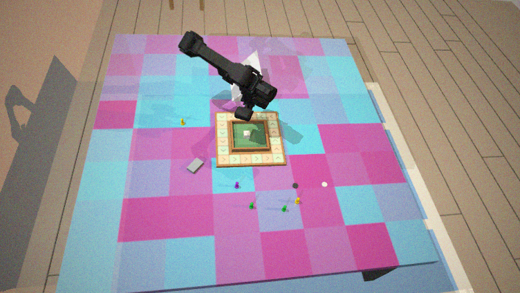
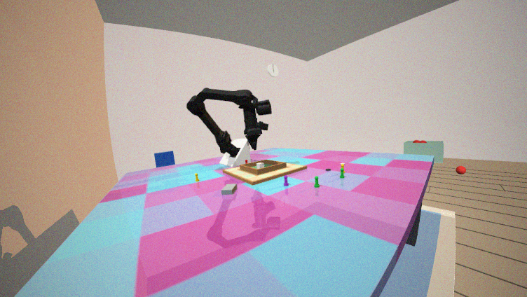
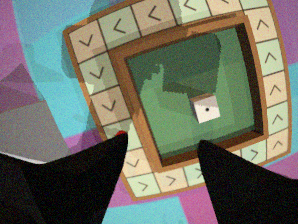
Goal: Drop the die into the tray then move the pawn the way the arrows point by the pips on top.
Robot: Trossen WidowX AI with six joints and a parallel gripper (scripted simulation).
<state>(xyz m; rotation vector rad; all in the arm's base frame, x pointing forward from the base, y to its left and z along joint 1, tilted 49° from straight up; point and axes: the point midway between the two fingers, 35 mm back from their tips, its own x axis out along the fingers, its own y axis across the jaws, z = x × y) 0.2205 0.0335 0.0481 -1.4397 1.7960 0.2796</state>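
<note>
Right now my gripper tip is 70 mm above the red pawn, 60 mm past it and 10 mm to the left of it. From my gripper tip the other things lie so: green dice tray (90 mm below, 50 mm ahead); pale die (70 mm below, 50 mm ahead, 10 mm to the right); purple pawn (280 mm ahead, 80 mm to the right, 80 mm below).
</note>
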